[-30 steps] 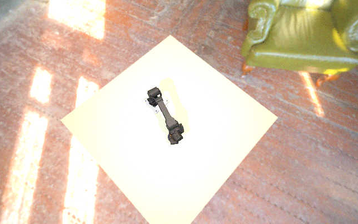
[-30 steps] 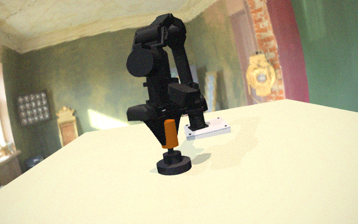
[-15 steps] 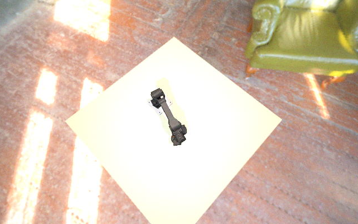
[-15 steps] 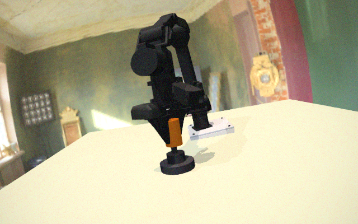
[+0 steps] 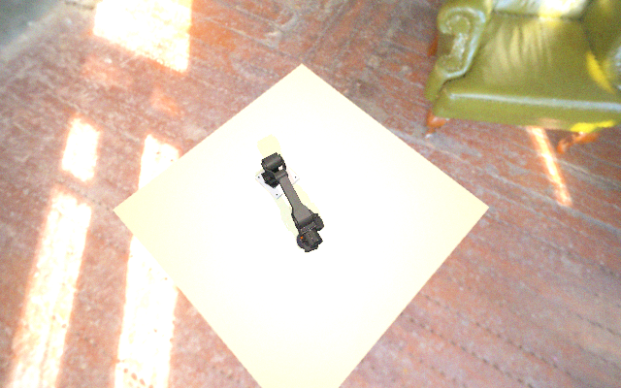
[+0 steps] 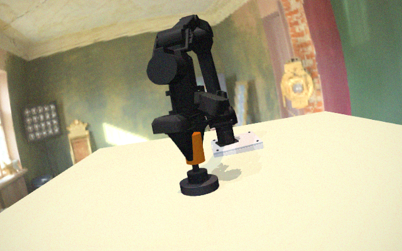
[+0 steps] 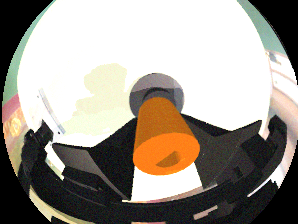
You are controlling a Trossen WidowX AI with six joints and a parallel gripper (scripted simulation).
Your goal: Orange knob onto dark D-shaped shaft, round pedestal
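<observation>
Now: gripper tip 2 cm below the orange knob. Round my gripper tip: dark pedestal: 4 cm below.
</observation>
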